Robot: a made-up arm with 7 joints.
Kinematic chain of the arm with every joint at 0, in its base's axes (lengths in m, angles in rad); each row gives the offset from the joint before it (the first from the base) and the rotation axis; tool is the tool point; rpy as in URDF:
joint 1: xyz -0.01 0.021 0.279 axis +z
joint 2: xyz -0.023 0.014 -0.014 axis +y
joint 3: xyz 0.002 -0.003 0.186 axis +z
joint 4: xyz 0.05 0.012 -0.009 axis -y
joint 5: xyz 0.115 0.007 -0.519 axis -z
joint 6: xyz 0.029 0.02 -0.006 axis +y
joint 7: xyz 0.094 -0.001 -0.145 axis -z
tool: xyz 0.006 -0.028 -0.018 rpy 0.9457 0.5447 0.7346
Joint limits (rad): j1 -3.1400..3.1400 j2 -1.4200..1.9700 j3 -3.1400..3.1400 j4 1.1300..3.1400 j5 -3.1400..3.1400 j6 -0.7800..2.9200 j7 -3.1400..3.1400
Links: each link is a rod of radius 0.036 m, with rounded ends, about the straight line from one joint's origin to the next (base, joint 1, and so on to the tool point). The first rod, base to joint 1, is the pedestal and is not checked.
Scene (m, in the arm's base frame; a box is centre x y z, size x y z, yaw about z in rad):
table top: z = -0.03
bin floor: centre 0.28 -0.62 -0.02 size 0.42 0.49 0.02 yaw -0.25
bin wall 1: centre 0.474 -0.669 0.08 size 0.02 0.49 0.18 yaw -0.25
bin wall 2: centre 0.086 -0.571 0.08 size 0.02 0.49 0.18 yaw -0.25
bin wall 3: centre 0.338 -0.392 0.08 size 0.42 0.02 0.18 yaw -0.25
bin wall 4: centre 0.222 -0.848 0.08 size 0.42 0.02 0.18 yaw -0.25
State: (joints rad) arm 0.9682 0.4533 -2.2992 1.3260 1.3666 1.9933 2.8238
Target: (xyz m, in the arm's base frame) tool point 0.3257 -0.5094 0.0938
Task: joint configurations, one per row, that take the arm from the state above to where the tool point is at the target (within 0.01 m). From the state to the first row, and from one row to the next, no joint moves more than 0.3 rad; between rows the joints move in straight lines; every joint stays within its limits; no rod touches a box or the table.
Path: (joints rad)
1: 0.7672 0.6269 -2.0250 1.2607 1.3322 1.8616 2.8531
2: 0.5662 0.8004 -1.7508 1.1953 1.2977 1.7299 2.8824
3: 0.3653 0.9740 -1.4766 1.1300 1.2633 1.5982 2.9116

